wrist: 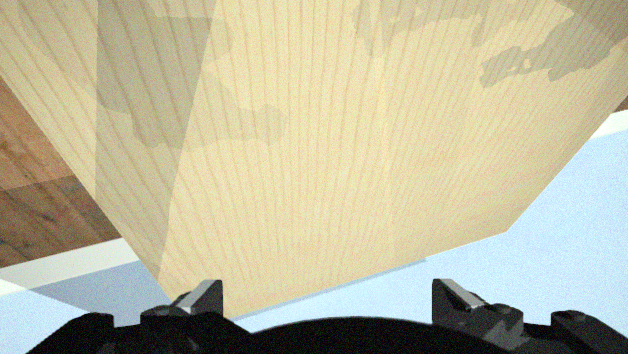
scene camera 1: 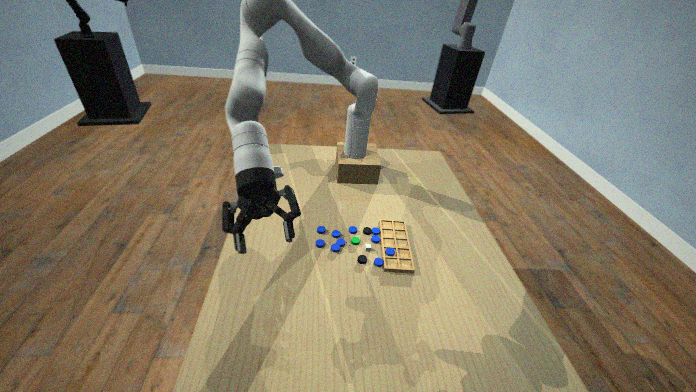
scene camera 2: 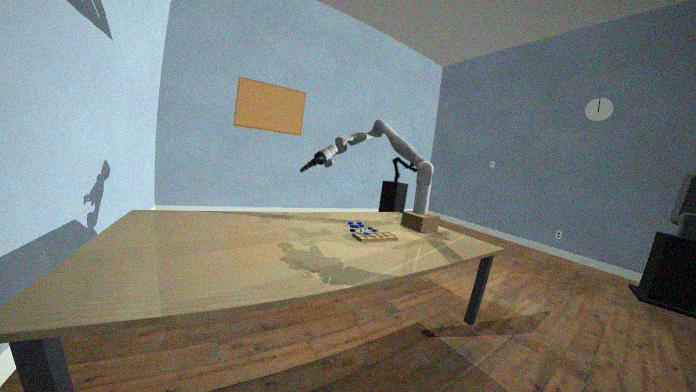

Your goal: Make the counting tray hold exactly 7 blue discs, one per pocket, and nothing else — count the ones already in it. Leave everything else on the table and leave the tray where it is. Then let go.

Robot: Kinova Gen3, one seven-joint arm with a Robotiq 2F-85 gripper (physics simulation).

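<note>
The wooden counting tray (scene camera 1: 398,270) (scene camera 2: 376,239) has two columns of five pockets. One blue disc (scene camera 1: 390,251) is at the fourth pocket from the far end, in the column nearer the loose discs; whether it lies flat is too small to tell. Three blue discs (scene camera 1: 375,231) (scene camera 1: 375,239) (scene camera 1: 378,262) lie close outside the tray's edge. Several more blue discs (scene camera 1: 353,230) (scene camera 1: 336,233) (scene camera 1: 321,229) (scene camera 1: 320,243) lie farther left; two of them (scene camera 1: 341,242) (scene camera 1: 335,247) are close together. My gripper (scene camera 1: 265,245) (scene camera 2: 301,171) (wrist: 327,302) is open and empty, high above the table, left of the discs in scene camera 1.
A green disc (scene camera 1: 355,240), two black discs (scene camera 1: 367,230) (scene camera 1: 362,259) and a small white cube (scene camera 1: 368,247) lie among the blue discs. The arm's wooden base block (scene camera 1: 358,172) (scene camera 2: 420,222) stands beyond the tray. The table (scene camera 1: 280,340) (wrist: 300,200) shows its far edges in the wrist view.
</note>
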